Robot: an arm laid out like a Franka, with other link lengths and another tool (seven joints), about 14 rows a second.
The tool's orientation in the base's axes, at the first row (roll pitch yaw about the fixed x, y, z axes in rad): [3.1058 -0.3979 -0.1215]
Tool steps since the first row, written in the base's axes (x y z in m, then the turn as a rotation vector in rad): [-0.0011 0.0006 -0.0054 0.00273 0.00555 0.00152]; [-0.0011 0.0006 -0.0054 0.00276 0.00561 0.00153]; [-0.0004 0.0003 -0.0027 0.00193 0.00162 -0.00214]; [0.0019 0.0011 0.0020 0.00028 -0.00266 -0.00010]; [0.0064 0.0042 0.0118 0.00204 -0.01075 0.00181]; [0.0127 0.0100 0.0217 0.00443 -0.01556 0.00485]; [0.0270 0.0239 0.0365 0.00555 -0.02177 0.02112]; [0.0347 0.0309 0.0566 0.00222 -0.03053 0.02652]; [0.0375 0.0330 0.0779 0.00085 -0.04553 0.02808]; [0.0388 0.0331 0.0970 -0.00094 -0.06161 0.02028]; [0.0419 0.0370 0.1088 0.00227 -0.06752 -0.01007]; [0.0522 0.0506 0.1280 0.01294 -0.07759 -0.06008]
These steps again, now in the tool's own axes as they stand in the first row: [-0.0032 -0.0006 0.0045 0.00247 -0.00581 -0.00082]; [-0.0032 -0.0006 0.0045 0.00249 -0.00588 -0.00082]; [-0.0014 -0.0003 0.0023 0.00076 -0.00194 0.00257]; [0.0024 -0.0013 -0.0012 0.00051 0.00259 0.00042]; [0.0100 -0.0046 -0.0088 0.00377 0.01043 -0.00001]; [0.0189 -0.0109 -0.0160 0.00767 0.01497 -0.00150]; [0.0362 -0.0261 -0.0253 0.01569 0.02151 -0.01555]; [0.0502 -0.0334 -0.0415 0.01572 0.03081 -0.02107]; [0.0608 -0.0352 -0.0602 0.01675 0.04590 -0.02179]; [0.0694 -0.0348 -0.0773 0.01388 0.06181 -0.01396]; [0.0764 -0.0387 -0.0874 0.00572 0.06623 0.01571]; [0.0917 -0.0529 -0.1023 -0.00277 0.07311 0.06667]
